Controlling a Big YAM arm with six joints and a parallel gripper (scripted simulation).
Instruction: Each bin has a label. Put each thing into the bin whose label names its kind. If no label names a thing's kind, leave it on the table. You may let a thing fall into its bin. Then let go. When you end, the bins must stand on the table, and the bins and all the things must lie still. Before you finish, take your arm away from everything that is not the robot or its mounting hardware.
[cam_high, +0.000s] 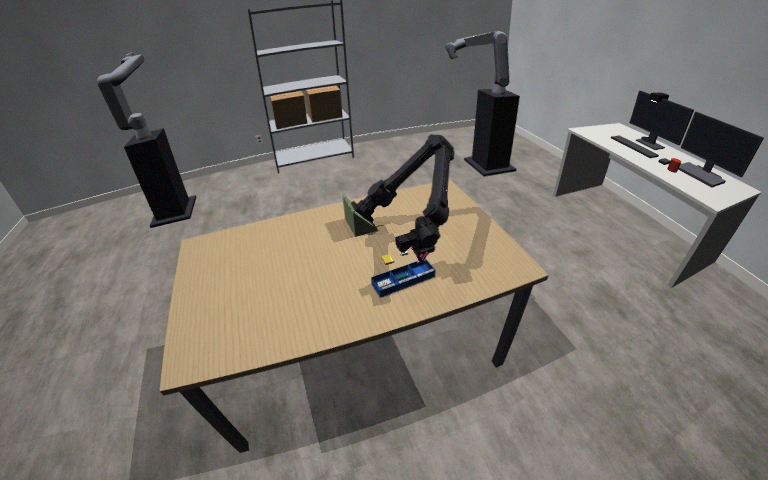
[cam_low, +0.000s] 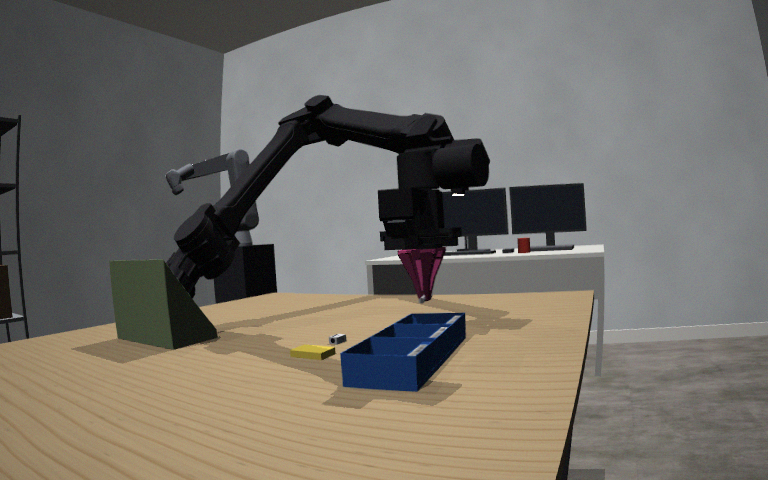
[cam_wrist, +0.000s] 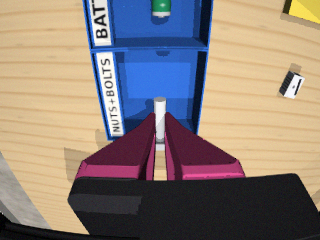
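The blue three-part bin is 2 cm ahead of my hand, 8 cm to the right of it and 5 cm below it. Round my hand: bolt: 1 cm to the left; yellow block: 12 cm behind, 10 cm to the right, 7 cm below; green battery: 1 cm ahead, 8 cm to the right, 6 cm below.
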